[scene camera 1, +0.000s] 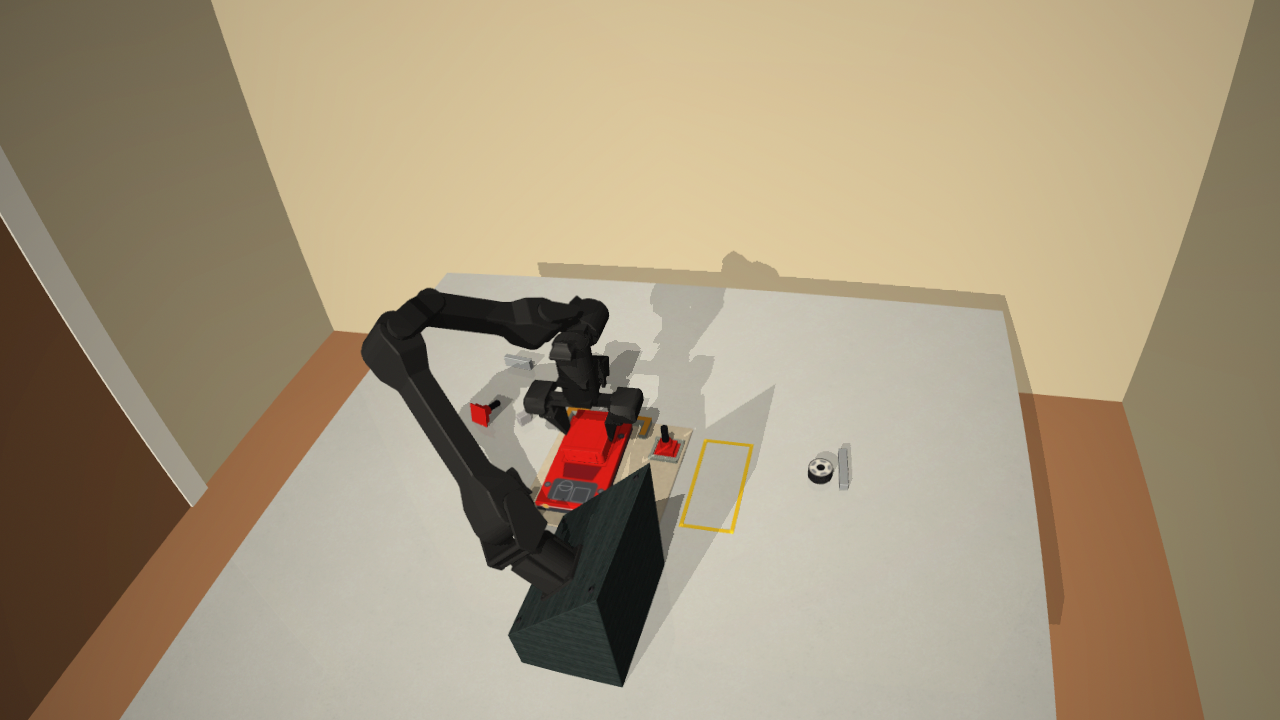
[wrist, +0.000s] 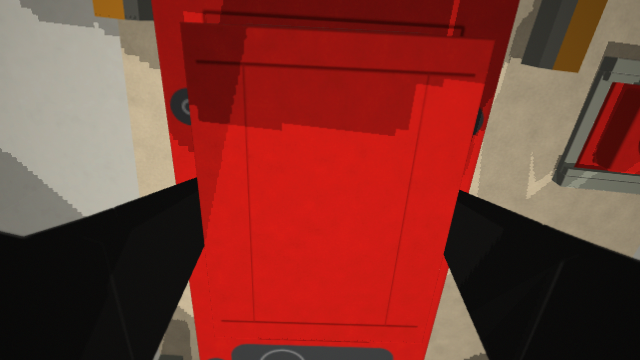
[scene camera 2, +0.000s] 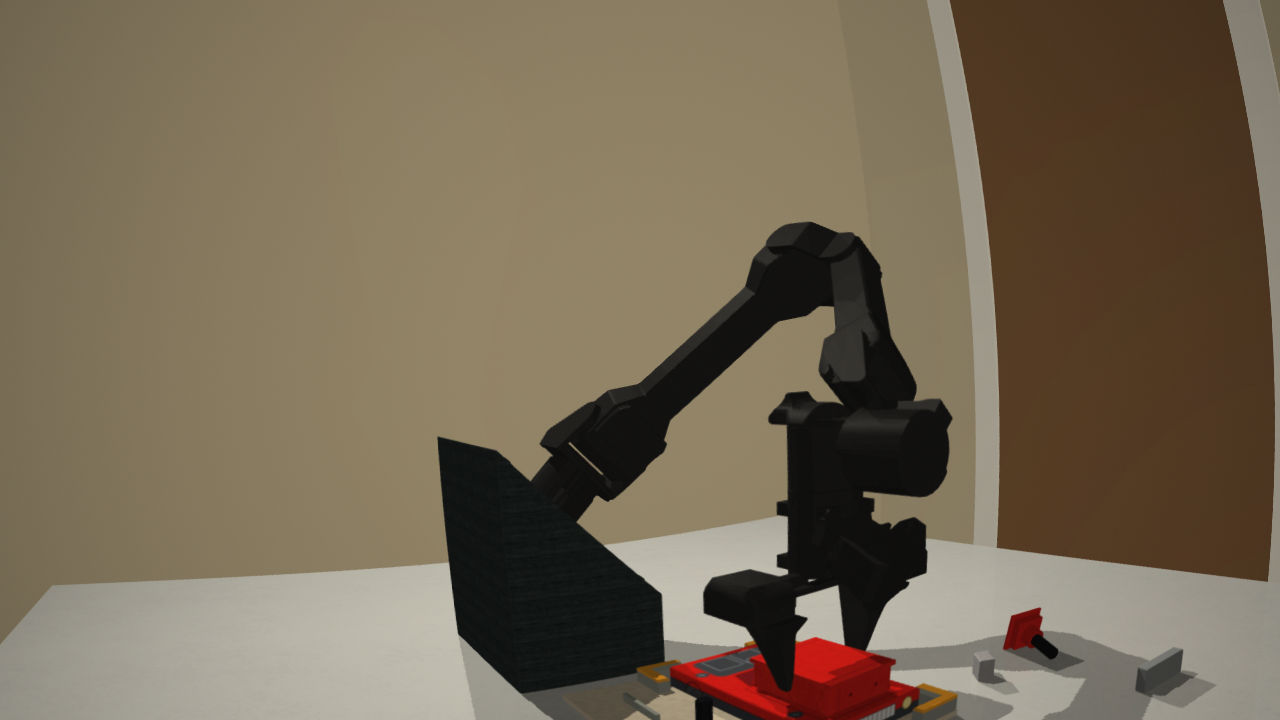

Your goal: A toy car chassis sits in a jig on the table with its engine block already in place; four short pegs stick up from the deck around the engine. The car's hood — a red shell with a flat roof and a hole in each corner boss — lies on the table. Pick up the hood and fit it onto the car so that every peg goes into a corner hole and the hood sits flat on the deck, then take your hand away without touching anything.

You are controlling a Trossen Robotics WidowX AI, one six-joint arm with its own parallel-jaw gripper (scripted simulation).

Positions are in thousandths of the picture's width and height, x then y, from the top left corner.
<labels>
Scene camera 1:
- gripper: 461, 609
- hood: 459, 613, held by the gripper
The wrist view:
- gripper: 509, 540
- hood: 515, 449
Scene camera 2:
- gripper: 641, 941
</labels>
